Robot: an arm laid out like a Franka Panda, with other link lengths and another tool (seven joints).
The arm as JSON. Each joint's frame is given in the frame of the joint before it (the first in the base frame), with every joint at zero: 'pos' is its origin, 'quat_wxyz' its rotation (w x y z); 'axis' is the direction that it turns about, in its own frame. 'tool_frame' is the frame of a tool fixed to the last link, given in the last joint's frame.
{
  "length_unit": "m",
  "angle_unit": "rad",
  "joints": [
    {
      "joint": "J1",
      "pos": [
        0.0,
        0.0,
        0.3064
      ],
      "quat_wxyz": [
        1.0,
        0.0,
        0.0,
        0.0
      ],
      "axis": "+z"
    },
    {
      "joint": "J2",
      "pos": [
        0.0,
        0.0,
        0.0
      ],
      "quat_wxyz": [
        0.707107,
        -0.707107,
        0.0,
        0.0
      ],
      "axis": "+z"
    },
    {
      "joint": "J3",
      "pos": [
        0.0,
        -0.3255,
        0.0
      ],
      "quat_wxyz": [
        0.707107,
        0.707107,
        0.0,
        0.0
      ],
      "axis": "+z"
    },
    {
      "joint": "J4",
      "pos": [
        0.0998,
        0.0,
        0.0
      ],
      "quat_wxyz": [
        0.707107,
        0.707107,
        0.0,
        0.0
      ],
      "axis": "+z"
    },
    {
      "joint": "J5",
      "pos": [
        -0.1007,
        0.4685,
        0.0
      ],
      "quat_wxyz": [
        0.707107,
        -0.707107,
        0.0,
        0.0
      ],
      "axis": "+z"
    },
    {
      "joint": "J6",
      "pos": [
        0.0,
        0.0,
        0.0
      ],
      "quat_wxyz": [
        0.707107,
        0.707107,
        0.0,
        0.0
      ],
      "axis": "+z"
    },
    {
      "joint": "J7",
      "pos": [
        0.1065,
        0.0,
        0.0
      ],
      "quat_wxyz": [
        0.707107,
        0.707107,
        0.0,
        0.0
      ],
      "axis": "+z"
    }
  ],
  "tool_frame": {
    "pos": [
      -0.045,
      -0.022,
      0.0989
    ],
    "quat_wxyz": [
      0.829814,
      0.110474,
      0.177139,
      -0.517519
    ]
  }
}
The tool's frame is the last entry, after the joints.
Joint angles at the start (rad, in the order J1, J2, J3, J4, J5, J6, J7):
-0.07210 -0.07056 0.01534 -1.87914 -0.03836 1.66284 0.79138
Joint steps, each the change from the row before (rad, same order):
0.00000 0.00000 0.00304 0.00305 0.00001 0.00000 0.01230
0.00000 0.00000 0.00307 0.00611 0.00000 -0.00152 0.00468
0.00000 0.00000 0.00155 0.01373 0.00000 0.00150 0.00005
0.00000 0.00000 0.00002 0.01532 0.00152 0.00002 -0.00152
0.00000 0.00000 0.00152 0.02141 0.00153 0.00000 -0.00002
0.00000 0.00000 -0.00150 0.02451 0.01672 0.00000 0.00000
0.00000 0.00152 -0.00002 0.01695 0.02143 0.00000 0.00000
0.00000 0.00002 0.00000 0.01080 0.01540 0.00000 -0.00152
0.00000 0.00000 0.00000 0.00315 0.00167 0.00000 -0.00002
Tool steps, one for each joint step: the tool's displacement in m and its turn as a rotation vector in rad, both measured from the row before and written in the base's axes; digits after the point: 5 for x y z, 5 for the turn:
0.00094 0.00211 0.00159 -0.00216 -0.00342 -0.00913
0.00077 0.00201 0.00323 -0.00113 -0.00472 -0.00162
0.00175 0.00093 0.00775 -0.00086 -0.01520 0.00158
0.00161 0.00006 0.00863 0.00091 -0.01534 0.00124
0.00209 0.00105 0.01205 0.00036 -0.02145 0.00128
0.00229 0.00046 0.01453 0.01539 -0.02529 -0.00422
0.00186 0.00184 0.00958 0.02046 -0.01646 -0.00311
0.00079 0.00133 0.00683 0.01478 -0.01154 -0.00050
0.00021 0.00014 0.00186 0.00150 -0.00323 -0.00018

